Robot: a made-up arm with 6 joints. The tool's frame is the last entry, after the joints.
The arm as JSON. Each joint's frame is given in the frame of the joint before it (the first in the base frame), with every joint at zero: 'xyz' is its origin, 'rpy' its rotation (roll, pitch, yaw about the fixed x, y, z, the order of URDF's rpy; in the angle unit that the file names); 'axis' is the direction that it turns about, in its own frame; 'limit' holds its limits. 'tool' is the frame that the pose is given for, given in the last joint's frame.
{
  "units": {
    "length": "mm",
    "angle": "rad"
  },
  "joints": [
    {
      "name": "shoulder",
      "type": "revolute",
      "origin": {
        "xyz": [
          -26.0,
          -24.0,
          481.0
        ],
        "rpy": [
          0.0,
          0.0,
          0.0
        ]
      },
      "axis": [
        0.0,
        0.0,
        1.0
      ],
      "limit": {
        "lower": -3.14,
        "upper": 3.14
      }
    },
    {
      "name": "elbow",
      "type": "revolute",
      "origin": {
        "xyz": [
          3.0,
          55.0,
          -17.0
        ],
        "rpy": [
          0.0,
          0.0,
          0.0
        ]
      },
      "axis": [
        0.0,
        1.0,
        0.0
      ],
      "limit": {
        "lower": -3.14,
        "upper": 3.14
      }
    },
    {
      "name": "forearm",
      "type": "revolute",
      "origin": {
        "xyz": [
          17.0,
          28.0,
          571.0
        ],
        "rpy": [
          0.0,
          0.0,
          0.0
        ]
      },
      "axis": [
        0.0,
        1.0,
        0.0
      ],
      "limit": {
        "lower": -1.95,
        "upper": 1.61
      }
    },
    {
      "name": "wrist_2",
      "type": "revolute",
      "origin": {
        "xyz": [
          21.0,
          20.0,
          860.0
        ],
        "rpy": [
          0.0,
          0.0,
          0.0
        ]
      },
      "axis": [
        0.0,
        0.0,
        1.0
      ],
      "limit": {
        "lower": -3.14,
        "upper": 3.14
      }
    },
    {
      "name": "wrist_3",
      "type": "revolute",
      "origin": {
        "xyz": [
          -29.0,
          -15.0,
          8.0
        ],
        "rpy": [
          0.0,
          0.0,
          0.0
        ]
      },
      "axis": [
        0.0,
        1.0,
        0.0
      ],
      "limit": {
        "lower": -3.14,
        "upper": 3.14
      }
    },
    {
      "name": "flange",
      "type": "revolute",
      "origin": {
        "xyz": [
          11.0,
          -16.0,
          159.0
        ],
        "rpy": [
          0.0,
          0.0,
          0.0
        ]
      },
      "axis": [
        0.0,
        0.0,
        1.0
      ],
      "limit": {
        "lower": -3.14,
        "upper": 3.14
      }
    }
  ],
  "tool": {
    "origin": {
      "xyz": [
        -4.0,
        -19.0,
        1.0
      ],
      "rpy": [
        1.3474,
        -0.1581,
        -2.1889
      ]
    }
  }
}
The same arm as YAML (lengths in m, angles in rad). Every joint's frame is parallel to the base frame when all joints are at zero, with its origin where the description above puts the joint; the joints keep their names.
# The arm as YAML. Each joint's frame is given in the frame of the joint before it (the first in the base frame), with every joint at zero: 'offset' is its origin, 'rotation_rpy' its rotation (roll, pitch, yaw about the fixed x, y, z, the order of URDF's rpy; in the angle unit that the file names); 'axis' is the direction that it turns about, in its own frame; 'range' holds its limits. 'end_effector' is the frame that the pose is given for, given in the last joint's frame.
length_unit: m
angle_unit: rad
chain:
  - id: shoulder
    offset: [-0.026, -0.024, 0.481]
    rotation_rpy: [0.0, 0.0, 0.0]
    axis: "+z"
    range: [-3.14, 3.14]
  - id: elbow
    offset: [0.003, 0.055, -0.017]
    rotation_rpy: [0.0, 0.0, 0.0]
    axis: "+y"
    range: [-3.14, 3.14]
  - id: forearm
    offset: [0.017, 0.028, 0.571]
    rotation_rpy: [0.0, 0.0, 0.0]
    axis: "+y"
    range: [-1.95, 1.61]
  - id: wrist_2
    offset: [0.021, 0.02, 0.86]
    rotation_rpy: [0.0, 0.0, 0.0]
    axis: "+z"
    range: [-3.14, 3.14]
  - id: wrist_3
    offset: [-0.029, -0.015, 0.008]
    rotation_rpy: [0.0, 0.0, 0.0]
    axis: "+y"
    range: [-3.14, 3.14]
  - id: flange
    offset: [0.011, -0.016, 0.159]
    rotation_rpy: [0.0, 0.0, 0.0]
    axis: "+z"
    range: [-3.14, 3.14]
end_effector:
  offset: [-0.004, -0.019, 0.001]
  rotation_rpy: [1.3474, -0.1581, -2.1889]

